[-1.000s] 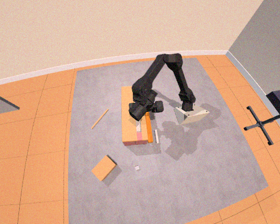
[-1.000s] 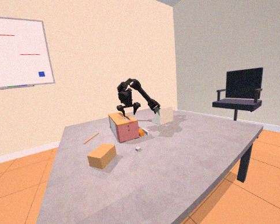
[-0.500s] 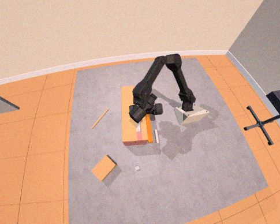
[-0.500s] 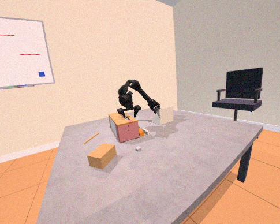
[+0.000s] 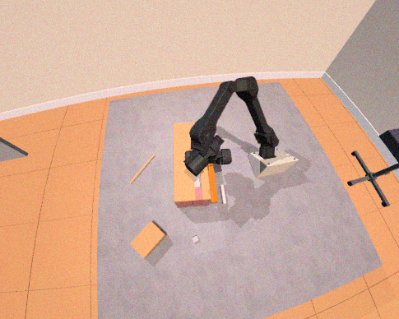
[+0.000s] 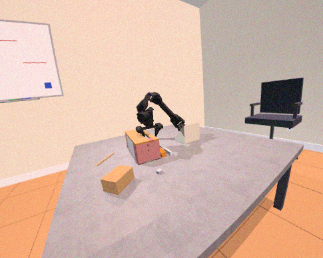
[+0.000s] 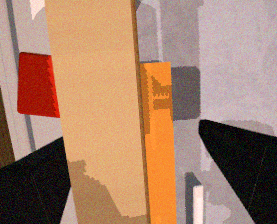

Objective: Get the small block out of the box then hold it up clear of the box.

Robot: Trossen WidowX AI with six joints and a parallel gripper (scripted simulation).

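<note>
The red block lies 5 cm ahead of my gripper tip and 4 cm to the right of it. Round my gripper tip: box 3 cm ahead, 2 cm to the right, 2 cm below; white cube 31 cm to the left, 10 cm ahead, 8 cm below; orange strip 7 cm below, 6 cm to the left, 2 cm behind.
</note>
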